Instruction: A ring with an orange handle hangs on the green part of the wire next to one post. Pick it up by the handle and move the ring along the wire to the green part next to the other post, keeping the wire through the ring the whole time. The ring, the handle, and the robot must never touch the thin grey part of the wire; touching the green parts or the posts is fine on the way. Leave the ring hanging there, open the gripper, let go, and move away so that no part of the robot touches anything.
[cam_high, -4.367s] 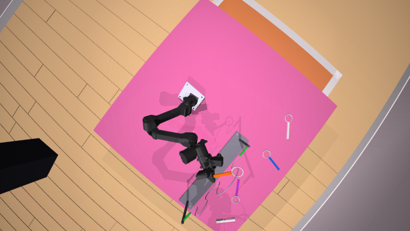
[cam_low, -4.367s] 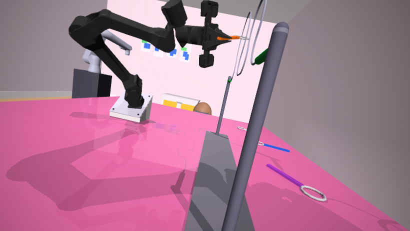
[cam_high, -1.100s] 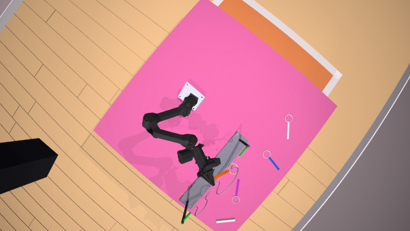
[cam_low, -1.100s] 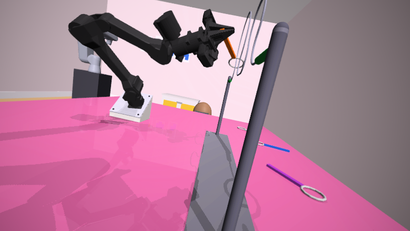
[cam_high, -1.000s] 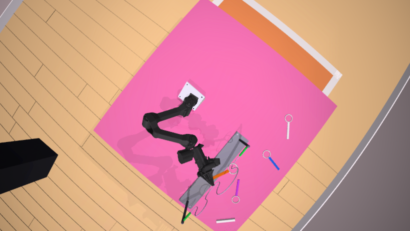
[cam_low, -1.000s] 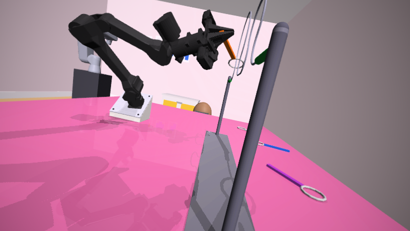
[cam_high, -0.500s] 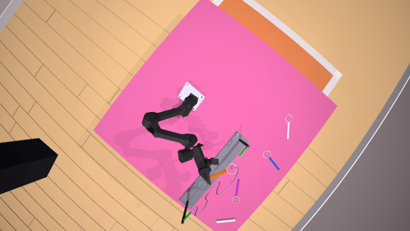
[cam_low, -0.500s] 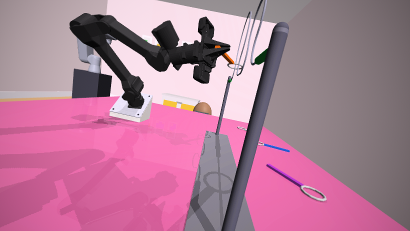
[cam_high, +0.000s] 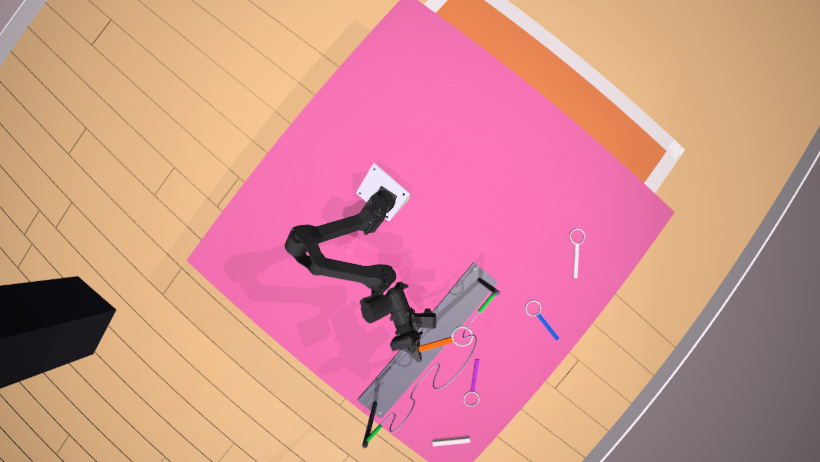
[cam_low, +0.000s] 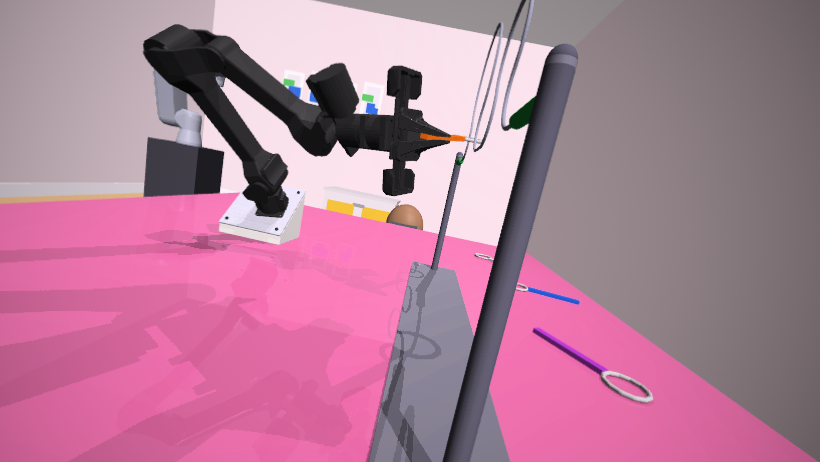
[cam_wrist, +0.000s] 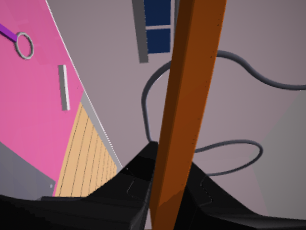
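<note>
Now: gripper tip 90 mm to the right of the orange-handled ring, 20 mm below it and 20 mm short of it. Also, from my gripper tip: purple-handled ring (270 mm below, 270 mm ahead, 50 mm to the right); white bar (320 mm ahead, 270 mm to the right, 270 mm below).
</note>
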